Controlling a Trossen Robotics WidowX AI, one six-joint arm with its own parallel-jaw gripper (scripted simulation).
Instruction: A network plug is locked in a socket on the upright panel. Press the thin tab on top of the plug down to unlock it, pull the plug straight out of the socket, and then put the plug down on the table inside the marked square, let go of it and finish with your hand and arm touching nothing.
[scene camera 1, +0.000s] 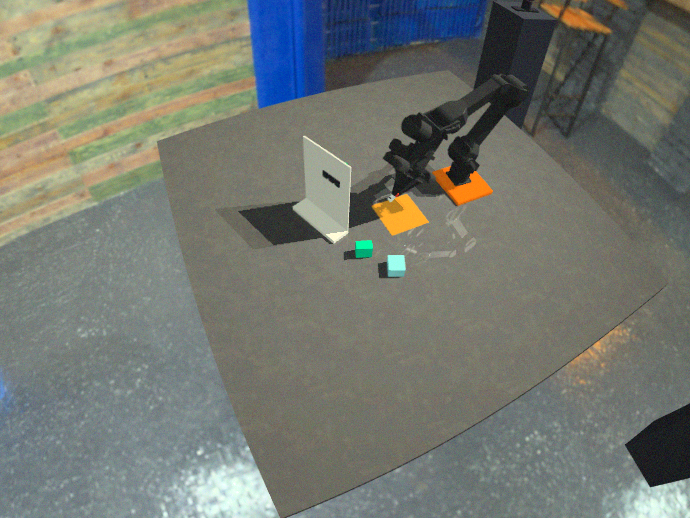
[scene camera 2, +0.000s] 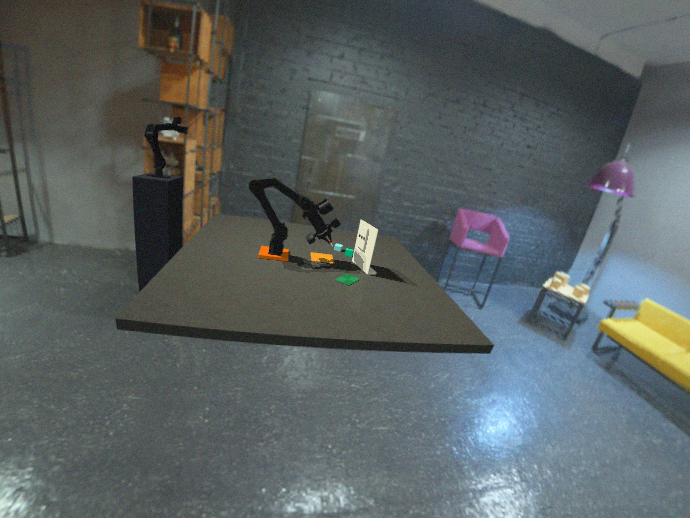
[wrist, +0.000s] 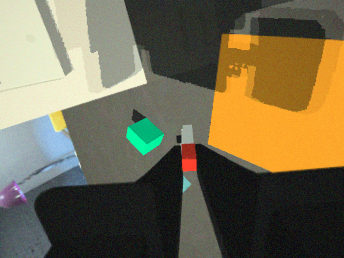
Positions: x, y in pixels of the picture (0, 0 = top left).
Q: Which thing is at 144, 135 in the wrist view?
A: A green cube.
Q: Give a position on a white panel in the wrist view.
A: At 61, 61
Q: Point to my gripper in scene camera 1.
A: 394, 195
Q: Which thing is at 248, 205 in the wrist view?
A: My gripper.
